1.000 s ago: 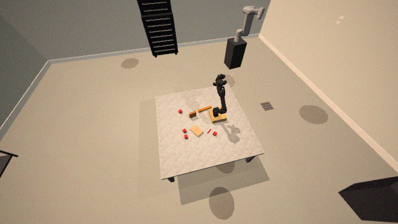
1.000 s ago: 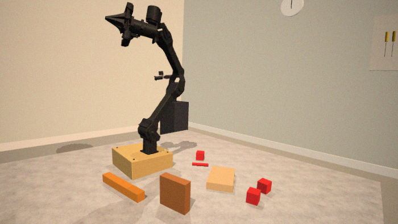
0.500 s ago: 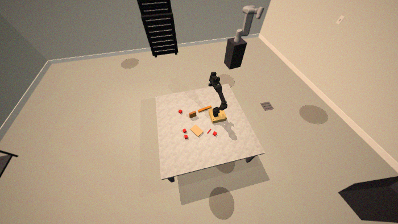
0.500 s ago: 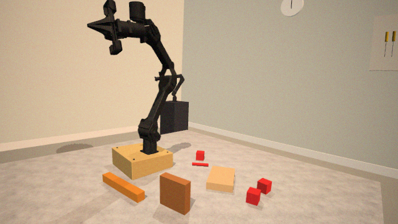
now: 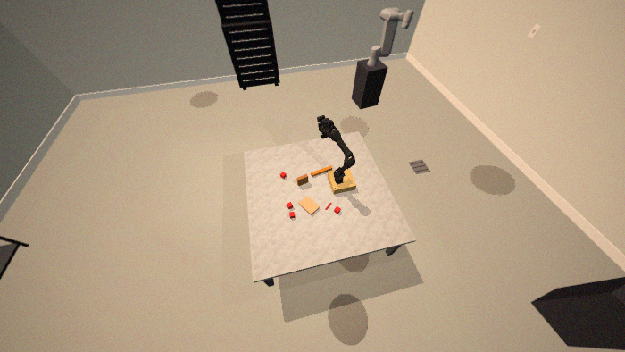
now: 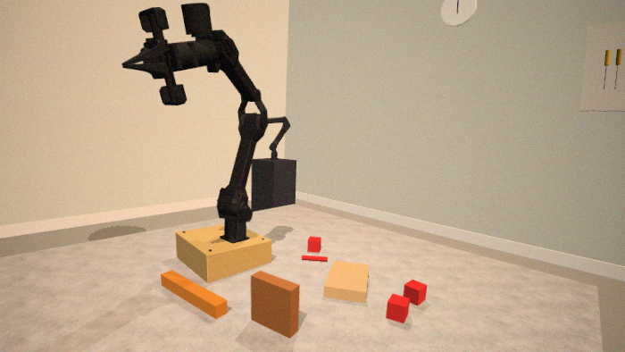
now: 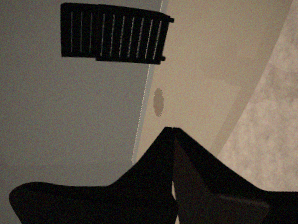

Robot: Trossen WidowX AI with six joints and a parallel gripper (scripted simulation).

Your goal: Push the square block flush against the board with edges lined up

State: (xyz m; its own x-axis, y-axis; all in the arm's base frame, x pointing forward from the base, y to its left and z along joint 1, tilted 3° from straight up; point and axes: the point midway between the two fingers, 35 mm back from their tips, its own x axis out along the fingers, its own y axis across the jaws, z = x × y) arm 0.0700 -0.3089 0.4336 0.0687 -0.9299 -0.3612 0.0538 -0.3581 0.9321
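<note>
Right now my gripper tip is 46 cm above the brown square block, 22 cm short of it and 18 cm to the right of it. Round my gripper tip: thin red stick 50 cm to the left, 50 cm below, 9 cm ahead; then long orange board 49 cm below, 12 cm to the left, 1 cm ahead; then tan block 49 cm below, 43 cm to the left, 25 cm ahead.
</note>
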